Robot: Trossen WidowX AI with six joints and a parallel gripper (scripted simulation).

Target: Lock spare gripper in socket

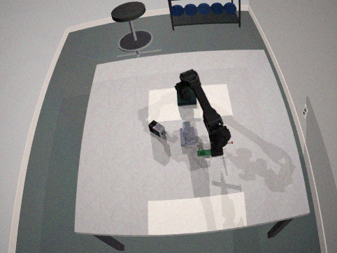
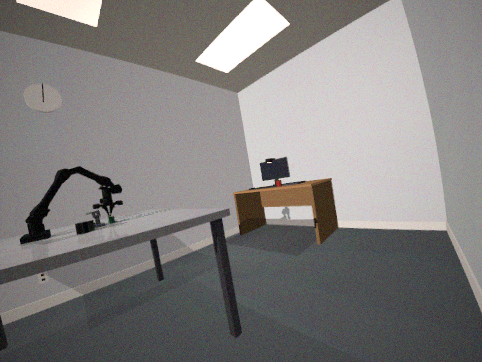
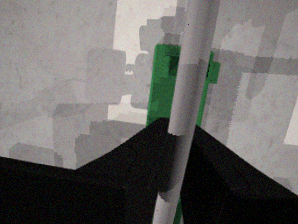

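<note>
Right now my gripper tip is 40 mm to the left of the green cradle and 20 mm above it. Also, from my gripper tip: spare gripper 280 mm to the right, 200 mm behind, 10 mm below; then mount 130 mm to the right, 130 mm behind, 10 mm above.
</note>
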